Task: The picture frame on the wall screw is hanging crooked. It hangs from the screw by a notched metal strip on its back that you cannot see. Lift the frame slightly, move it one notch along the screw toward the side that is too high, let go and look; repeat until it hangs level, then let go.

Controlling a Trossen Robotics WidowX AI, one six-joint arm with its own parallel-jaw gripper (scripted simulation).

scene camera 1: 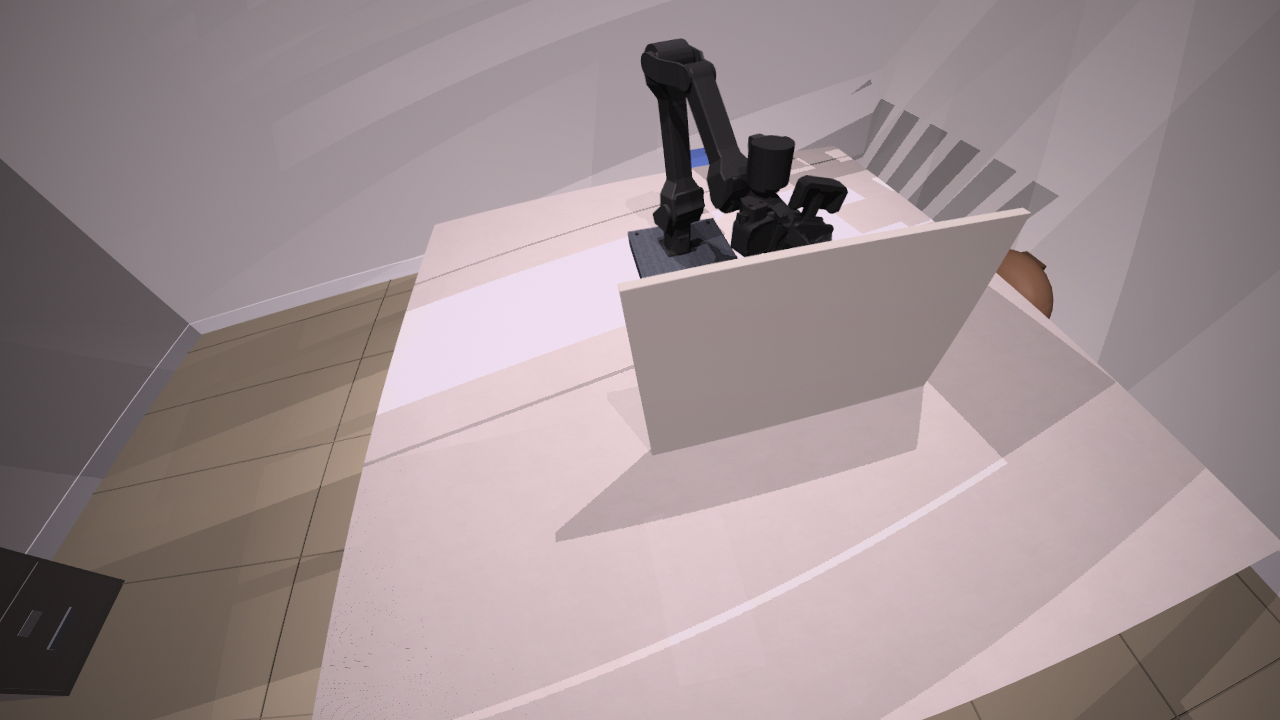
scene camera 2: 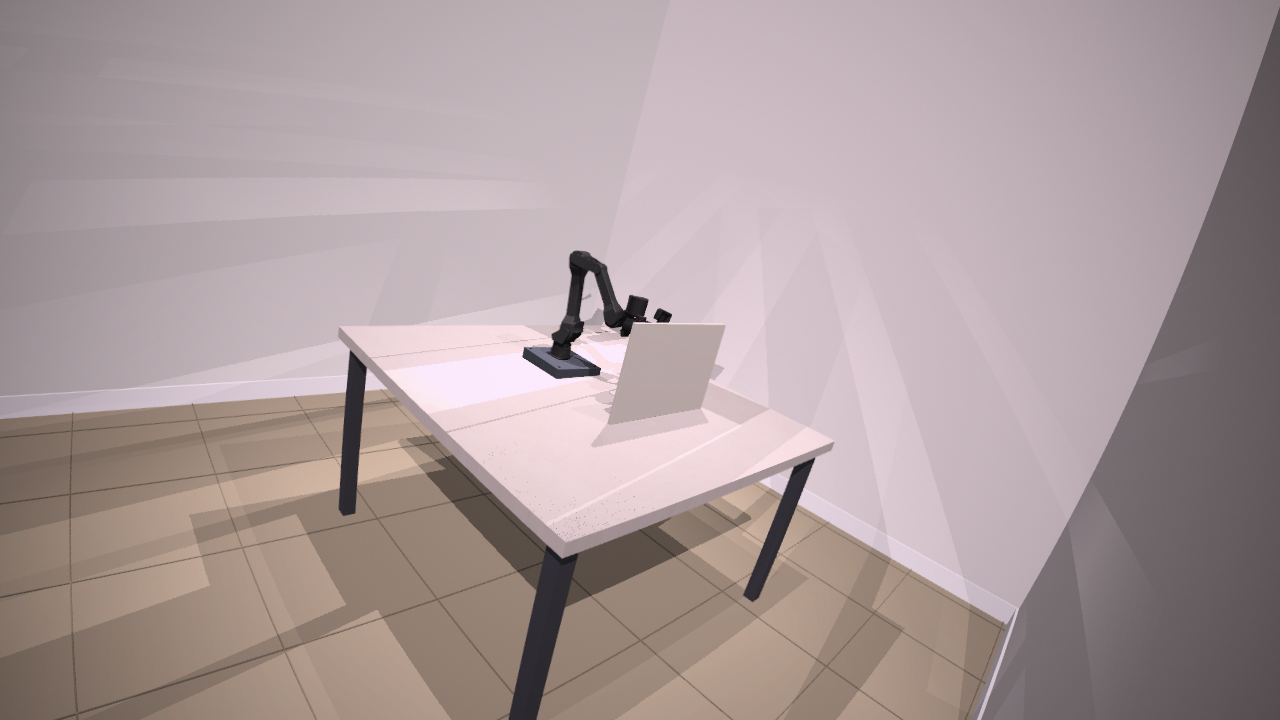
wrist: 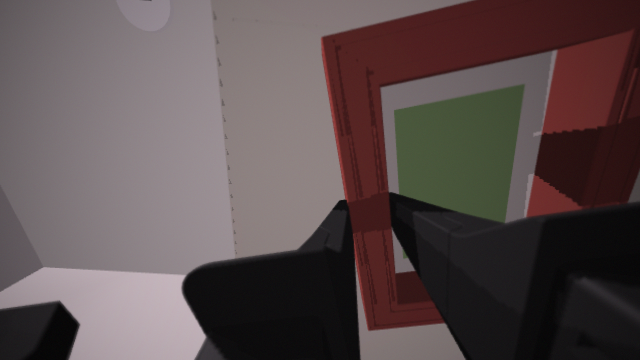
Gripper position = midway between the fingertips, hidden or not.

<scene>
My gripper (wrist: 365,204) holds a picture frame (wrist: 503,117). Also in view: a wall panel (scene camera 1: 719,350).
The wall panel is seen too in scene camera 2 (scene camera 2: 667,367) and in the wrist view (wrist: 284,177). Scene camera 1 does not show the picture frame, which is hidden by the wall panel. Scene camera 2 misses the picture frame, which is hidden by the wall panel.
</scene>
